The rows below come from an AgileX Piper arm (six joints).
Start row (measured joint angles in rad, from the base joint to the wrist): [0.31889, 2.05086, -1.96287, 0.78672, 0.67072, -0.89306]
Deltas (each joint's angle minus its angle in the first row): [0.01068, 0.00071, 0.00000, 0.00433, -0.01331, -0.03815]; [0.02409, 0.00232, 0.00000, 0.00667, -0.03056, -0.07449]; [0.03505, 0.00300, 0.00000, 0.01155, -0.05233, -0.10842]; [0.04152, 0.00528, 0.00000, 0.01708, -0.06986, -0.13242]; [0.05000, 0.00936, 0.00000, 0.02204, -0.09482, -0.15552]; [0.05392, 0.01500, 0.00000, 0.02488, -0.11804, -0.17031]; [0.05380, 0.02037, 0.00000, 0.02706, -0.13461, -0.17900]
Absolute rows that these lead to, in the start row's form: [0.32957, 2.05157, -1.96287, 0.79105, 0.65741, -0.93121]; [0.34298, 2.05318, -1.96287, 0.79339, 0.64016, -0.96755]; [0.35394, 2.05386, -1.96287, 0.79827, 0.61839, -1.00148]; [0.36041, 2.05614, -1.96287, 0.80380, 0.60086, -1.02548]; [0.36889, 2.06022, -1.96287, 0.80876, 0.57590, -1.04858]; [0.37281, 2.06586, -1.96287, 0.81160, 0.55268, -1.06337]; [0.37269, 2.07123, -1.96287, 0.81378, 0.53611, -1.07206]
